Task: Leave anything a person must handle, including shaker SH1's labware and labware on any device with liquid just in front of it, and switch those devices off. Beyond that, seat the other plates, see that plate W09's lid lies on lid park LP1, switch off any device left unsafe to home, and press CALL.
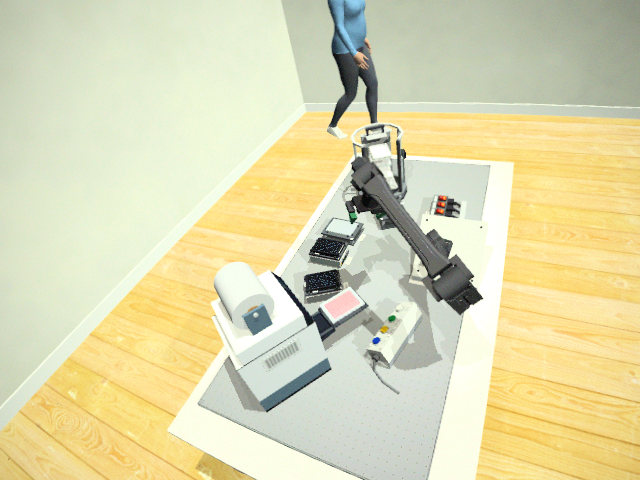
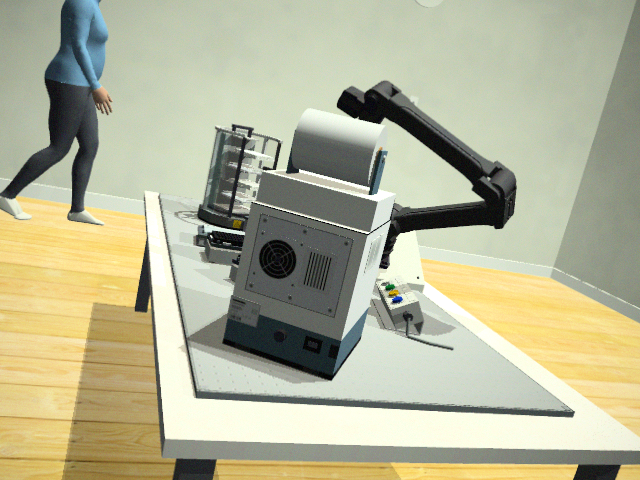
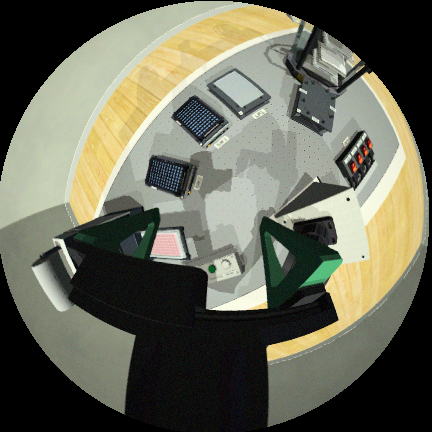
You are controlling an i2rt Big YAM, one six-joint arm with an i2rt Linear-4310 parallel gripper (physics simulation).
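Places are measured from the arm's base along level axes (x ahead, y left, z up), in metres.
Pixels of known places: gripper, between the fingertips: [image 1: 364,220] [image 3: 209,217]; arm's base, origin of its link: [image 3: 315,230].
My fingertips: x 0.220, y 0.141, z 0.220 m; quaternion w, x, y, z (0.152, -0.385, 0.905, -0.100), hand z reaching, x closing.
Ahead of a thing's pixels: the offset from my fingertips to its top centre. "spot": to the spot under its first point.
My gripper [image 1: 367,215] [image 3: 209,217] is open and empty, high above the table. A dark many-welled plate @[0.221 m ahead, 0.050 m right, 0.234 m down] [image 1: 328,248] [image 3: 200,118] sits on the shaker labelled SH1. Another such plate @[0.150 m ahead, 0.125 m left, 0.234 m down] [image 1: 323,282] [image 3: 170,175] sits on a similar device whose label is hard to read. A pale flat lid-like piece @[0.239 m ahead, 0.208 m right, 0.260 m down] [image 1: 343,227] [image 3: 239,89] lies on lid park LP1. A pink-welled plate @[0.005 m back, 0.234 m left, 0.172 m down] [image 1: 343,305] [image 3: 167,244] lies on the tray extending from the white machine @[0.114 m ahead, 0.468 m left, 0.153 m up] [image 1: 289,369] [image 2: 305,258]. A button box @[0.185 m back, 0.217 m left, 0.219 m down] [image 1: 400,335] [image 3: 232,272] has blue, yellow, green and white buttons; CALL is not legible.
A carousel [image 1: 380,155] [image 2: 232,178] with stacked shelves stands at the far end, beside a dark square stand [image 3: 315,106]. Red-lit switches @[spot: 0.141 m back, 0.484 m right, 0.254 m down] [image 1: 442,204] [image 3: 359,158] stand near the arm's pale mounting plate [image 1: 465,237] [image 3: 352,240]. A person [image 1: 348,31] [image 2: 77,62] is beyond the table's far end.
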